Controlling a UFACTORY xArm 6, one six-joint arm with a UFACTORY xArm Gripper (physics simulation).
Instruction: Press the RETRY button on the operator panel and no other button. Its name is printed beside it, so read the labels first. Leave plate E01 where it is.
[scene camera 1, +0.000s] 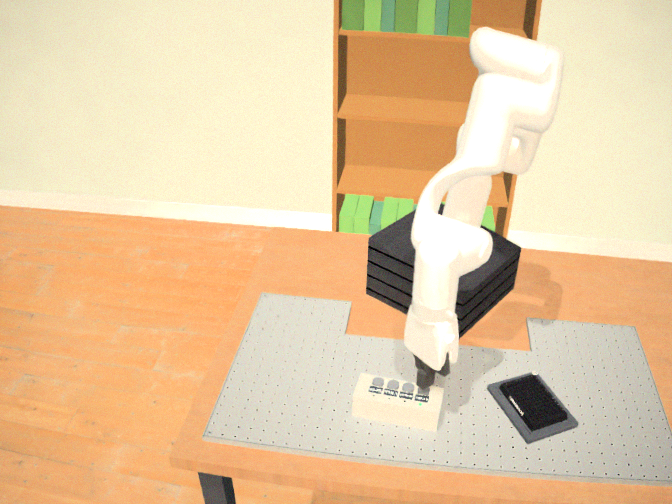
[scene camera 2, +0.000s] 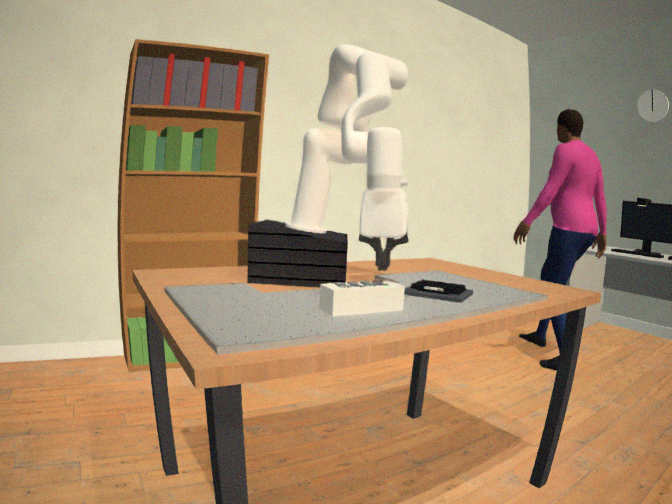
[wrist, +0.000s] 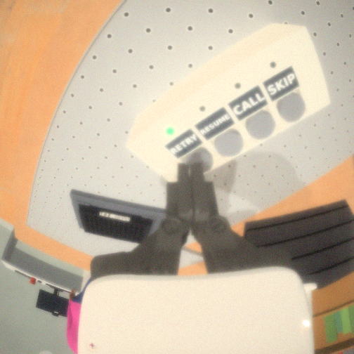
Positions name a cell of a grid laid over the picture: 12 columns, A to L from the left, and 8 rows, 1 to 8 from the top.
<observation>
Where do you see an operator panel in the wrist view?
I2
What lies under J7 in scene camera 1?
A black plate.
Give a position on an operator panel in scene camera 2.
G5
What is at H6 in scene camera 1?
My gripper.
</observation>
